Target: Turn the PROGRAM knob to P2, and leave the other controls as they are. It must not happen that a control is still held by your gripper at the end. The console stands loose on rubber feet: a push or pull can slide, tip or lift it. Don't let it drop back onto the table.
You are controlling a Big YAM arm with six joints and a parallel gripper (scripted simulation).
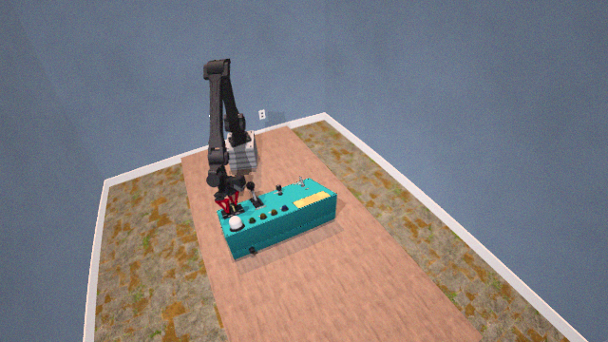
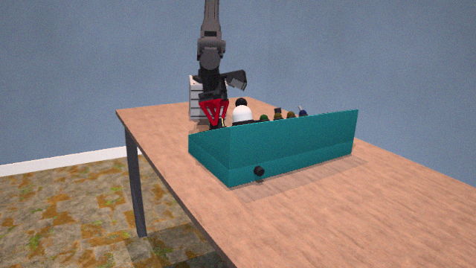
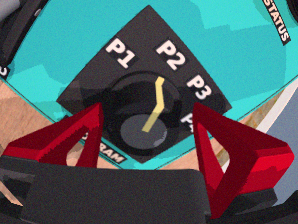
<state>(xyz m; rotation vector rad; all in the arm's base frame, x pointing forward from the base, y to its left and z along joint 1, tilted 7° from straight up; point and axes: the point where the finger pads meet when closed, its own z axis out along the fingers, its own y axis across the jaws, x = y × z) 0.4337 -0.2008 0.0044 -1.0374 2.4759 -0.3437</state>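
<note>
Now: hand 120 mm to the right of the black-ball lever, 20 mm past it and 10 mm below it. From my hand the other things lie so: teal console 180 mm to the left, 40 mm ahead, 20 mm below; then mode knob 240 mm to the left, 10 mm ahead; then toggle 360 mm to the left, 10 mm ahead.
</note>
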